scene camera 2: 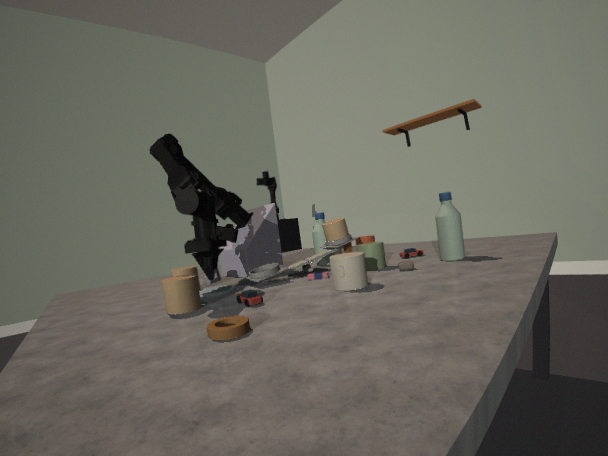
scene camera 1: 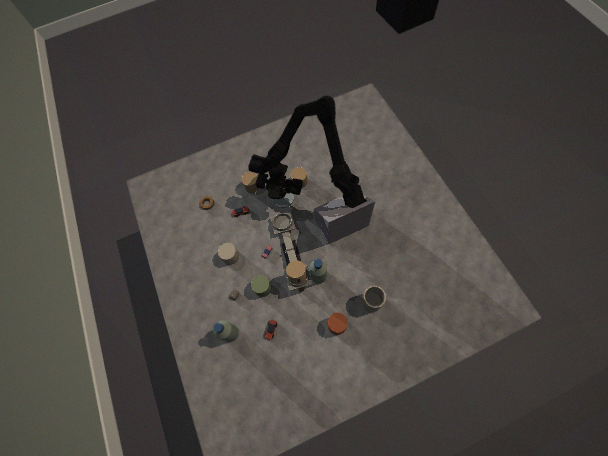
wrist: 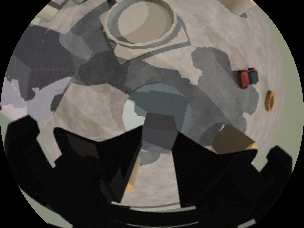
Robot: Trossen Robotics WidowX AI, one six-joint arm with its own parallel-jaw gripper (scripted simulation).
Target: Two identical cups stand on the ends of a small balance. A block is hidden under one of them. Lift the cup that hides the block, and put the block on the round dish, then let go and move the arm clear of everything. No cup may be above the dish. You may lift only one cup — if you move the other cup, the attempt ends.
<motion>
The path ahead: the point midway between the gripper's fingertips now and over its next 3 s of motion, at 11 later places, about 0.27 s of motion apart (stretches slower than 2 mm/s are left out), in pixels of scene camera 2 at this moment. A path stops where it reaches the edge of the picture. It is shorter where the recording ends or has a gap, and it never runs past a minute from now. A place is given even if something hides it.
My gripper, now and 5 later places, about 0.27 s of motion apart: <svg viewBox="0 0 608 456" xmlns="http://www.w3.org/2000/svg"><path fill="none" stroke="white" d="M212 278L213 282L213 284L214 279L212 266L209 252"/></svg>
</motion>
